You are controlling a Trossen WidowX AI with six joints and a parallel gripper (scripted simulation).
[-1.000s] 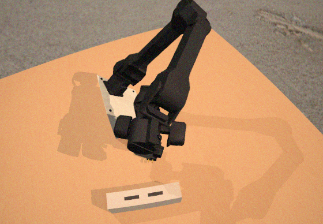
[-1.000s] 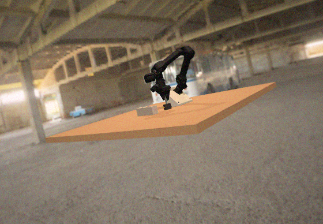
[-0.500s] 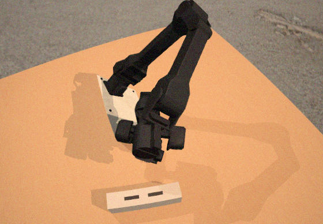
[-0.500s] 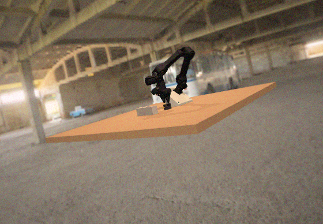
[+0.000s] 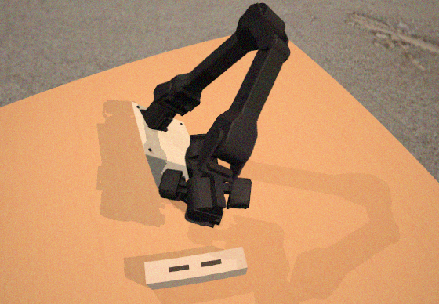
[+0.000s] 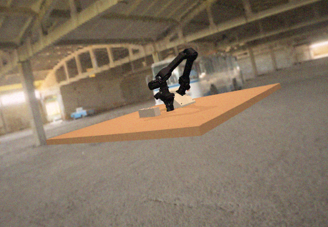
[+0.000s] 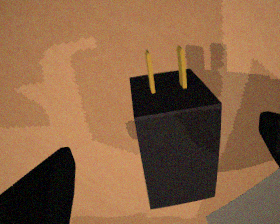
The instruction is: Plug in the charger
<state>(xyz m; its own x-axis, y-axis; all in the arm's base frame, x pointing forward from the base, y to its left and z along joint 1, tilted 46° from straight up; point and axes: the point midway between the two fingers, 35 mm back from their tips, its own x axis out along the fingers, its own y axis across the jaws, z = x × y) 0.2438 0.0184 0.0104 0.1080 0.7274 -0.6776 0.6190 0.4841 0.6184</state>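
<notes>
My gripper tip is 10 mm short of the charger and 10 mm to the left of it.
</notes>
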